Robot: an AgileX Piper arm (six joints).
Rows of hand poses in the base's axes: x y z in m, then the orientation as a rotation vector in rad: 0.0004 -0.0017 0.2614 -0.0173 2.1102 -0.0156; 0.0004 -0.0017 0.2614 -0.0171 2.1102 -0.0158; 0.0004 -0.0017 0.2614 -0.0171 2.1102 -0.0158; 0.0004 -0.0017 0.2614 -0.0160 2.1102 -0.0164; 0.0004 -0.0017 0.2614 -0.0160 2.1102 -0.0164; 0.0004 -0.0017 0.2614 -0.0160 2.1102 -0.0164; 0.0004 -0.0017 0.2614 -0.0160 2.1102 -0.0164; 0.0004 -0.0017 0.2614 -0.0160 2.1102 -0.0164; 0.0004 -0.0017 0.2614 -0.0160 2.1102 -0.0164; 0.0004 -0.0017 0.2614 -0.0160 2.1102 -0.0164; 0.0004 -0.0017 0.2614 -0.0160 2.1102 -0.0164; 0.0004 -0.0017 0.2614 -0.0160 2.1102 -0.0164; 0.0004 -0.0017 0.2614 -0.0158 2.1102 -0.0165; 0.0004 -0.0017 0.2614 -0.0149 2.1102 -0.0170; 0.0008 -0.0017 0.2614 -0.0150 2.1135 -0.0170; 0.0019 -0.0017 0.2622 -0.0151 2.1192 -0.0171; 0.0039 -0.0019 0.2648 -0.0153 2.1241 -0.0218; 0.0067 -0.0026 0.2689 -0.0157 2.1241 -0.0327; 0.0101 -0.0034 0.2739 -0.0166 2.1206 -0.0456; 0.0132 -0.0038 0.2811 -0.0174 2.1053 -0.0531; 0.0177 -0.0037 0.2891 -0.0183 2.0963 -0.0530
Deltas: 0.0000 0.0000 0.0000 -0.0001 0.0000 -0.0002; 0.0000 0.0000 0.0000 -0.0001 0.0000 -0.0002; 0.0000 0.0000 0.0000 0.0000 0.0000 -0.0013; 0.0000 0.0000 0.0000 0.0000 0.0000 -0.0013; 0.0000 0.0000 0.0000 0.0000 0.0000 -0.0013; 0.0000 0.0000 0.0000 0.0000 0.0000 -0.0013; 0.0000 0.0000 0.0000 0.0000 0.0000 -0.0013; 0.0000 0.0000 0.0000 0.0000 0.0000 -0.0013; 0.0000 0.0000 0.0000 0.0000 0.0000 -0.0013; 0.0000 0.0000 0.0000 0.0000 0.0000 -0.0013; 0.0000 0.0000 0.0000 0.0000 0.0000 -0.0013; 0.0000 0.0000 0.0000 0.0000 0.0000 -0.0014; 0.0000 0.0000 0.0000 0.0000 0.0000 -0.0023; 0.0004 0.0000 0.0000 -0.0001 0.0033 -0.0023; 0.0015 0.0000 0.0008 -0.0002 0.0090 -0.0023; 0.0035 -0.0002 0.0034 -0.0036 0.0139 -0.0041; 0.0063 -0.0009 0.0075 -0.0116 0.0139 -0.0082; 0.0097 -0.0017 0.0125 -0.0212 0.0105 -0.0128; 0.0128 -0.0021 0.0197 -0.0270 -0.0048 -0.0151; 0.0173 -0.0020 0.0277 -0.0273 -0.0137 -0.0144
